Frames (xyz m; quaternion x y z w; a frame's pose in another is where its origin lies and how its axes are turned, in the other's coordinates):
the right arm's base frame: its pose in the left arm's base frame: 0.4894 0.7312 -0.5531 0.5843 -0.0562 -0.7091 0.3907
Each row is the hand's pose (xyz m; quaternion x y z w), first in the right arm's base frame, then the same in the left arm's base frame.
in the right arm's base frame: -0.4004 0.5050 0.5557 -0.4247 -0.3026 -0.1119 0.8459
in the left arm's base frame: 0.2559 0.4223 0.2047 0.1200 0.2008 -0.8442 0.4823
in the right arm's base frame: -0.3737 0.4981 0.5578 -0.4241 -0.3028 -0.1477 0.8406
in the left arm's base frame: 0.2504 0.4097 0.1807 0.1191 0.2215 -0.8545 0.4545
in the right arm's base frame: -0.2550 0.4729 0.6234 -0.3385 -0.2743 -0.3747 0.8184
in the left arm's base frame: 0.1795 0.3288 0.0944 0.1725 0.3058 -0.9060 0.2364
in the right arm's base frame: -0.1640 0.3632 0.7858 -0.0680 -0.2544 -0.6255 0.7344
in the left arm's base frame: -0.0169 0.2867 0.0147 -0.2573 -0.2730 0.9176 0.1312
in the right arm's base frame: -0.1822 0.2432 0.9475 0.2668 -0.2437 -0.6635 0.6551
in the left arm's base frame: -0.2164 0.3196 0.0149 -0.3515 -0.0665 0.8512 0.3841
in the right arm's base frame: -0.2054 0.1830 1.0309 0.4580 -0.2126 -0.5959 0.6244
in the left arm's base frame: -0.3183 0.3440 0.0267 -0.4265 0.0947 0.7741 0.4582
